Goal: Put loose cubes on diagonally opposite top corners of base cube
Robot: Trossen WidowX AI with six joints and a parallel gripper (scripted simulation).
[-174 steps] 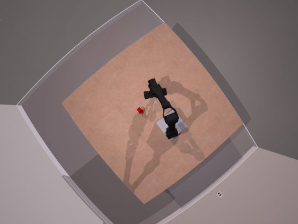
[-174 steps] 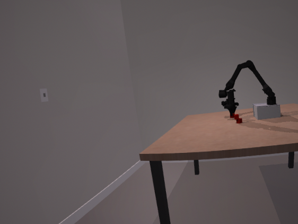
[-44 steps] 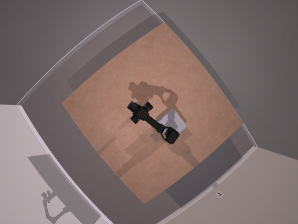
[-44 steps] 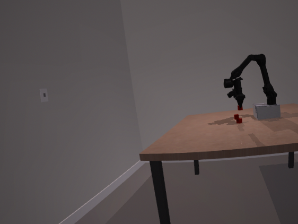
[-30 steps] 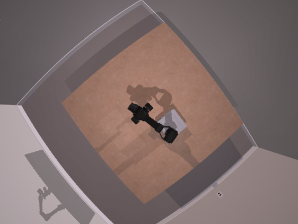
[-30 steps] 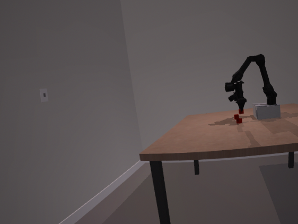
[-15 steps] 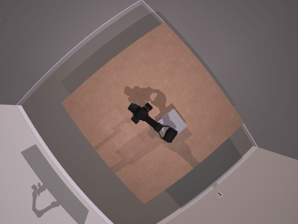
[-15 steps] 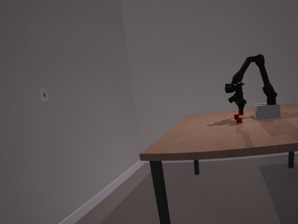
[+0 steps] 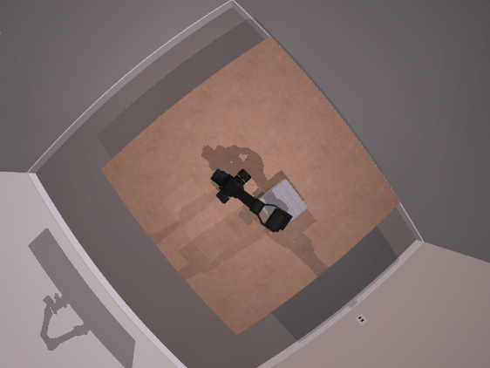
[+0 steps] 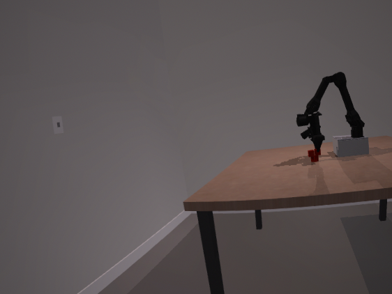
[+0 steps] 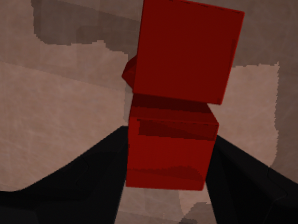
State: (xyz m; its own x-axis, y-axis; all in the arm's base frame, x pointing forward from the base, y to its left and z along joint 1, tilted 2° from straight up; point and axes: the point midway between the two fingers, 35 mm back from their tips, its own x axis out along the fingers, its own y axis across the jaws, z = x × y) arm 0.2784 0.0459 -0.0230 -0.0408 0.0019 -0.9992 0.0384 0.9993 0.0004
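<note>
My gripper tip is 40 mm short of the red cube and 10 mm above it.
</note>
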